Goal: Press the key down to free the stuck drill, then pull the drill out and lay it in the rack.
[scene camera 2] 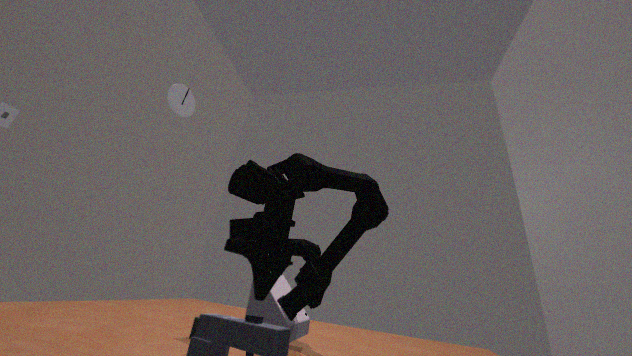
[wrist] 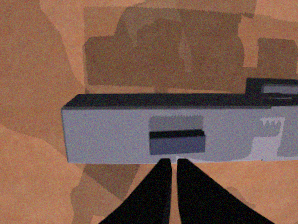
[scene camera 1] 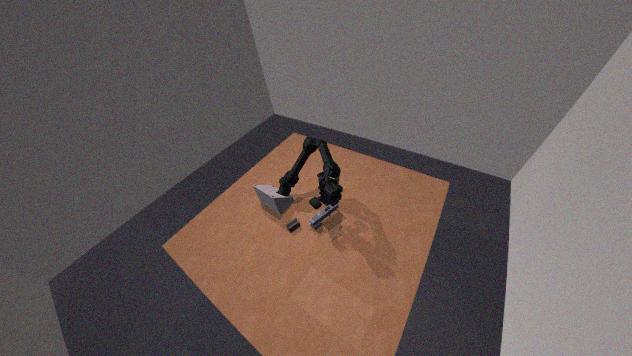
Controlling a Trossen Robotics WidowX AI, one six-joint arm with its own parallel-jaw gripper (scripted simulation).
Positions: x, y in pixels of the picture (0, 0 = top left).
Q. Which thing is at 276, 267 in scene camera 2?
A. My gripper.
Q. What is my gripper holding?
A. Nothing.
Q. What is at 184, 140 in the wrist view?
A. A dark key.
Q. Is my gripper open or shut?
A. Shut.
